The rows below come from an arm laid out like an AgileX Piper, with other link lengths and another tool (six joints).
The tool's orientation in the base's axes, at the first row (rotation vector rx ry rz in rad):
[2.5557, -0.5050, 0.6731]
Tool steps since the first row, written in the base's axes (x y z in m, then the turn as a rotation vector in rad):
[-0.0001, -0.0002, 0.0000, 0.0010, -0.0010, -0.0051]
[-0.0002, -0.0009, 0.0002, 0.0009, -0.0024, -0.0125]
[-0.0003, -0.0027, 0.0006, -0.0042, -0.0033, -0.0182]
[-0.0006, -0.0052, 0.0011, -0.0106, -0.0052, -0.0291]
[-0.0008, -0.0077, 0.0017, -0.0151, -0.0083, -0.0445]
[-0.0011, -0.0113, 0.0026, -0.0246, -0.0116, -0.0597]
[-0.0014, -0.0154, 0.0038, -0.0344, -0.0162, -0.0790]
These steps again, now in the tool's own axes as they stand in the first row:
[0.0000, 0.0002, 0.0001, -0.0017, -0.0013, 0.0049]
[0.0002, 0.0009, 0.0002, -0.0054, -0.0025, 0.0113]
[0.0007, 0.0026, 0.0008, -0.0124, -0.0013, 0.0143]
[0.0013, 0.0050, 0.0015, -0.0230, -0.0004, 0.0214]
[0.0020, 0.0073, 0.0023, -0.0341, -0.0008, 0.0334]
[0.0031, 0.0108, 0.0032, -0.0492, 0.0013, 0.0434]
[0.0044, 0.0147, 0.0043, -0.0664, 0.0032, 0.0571]

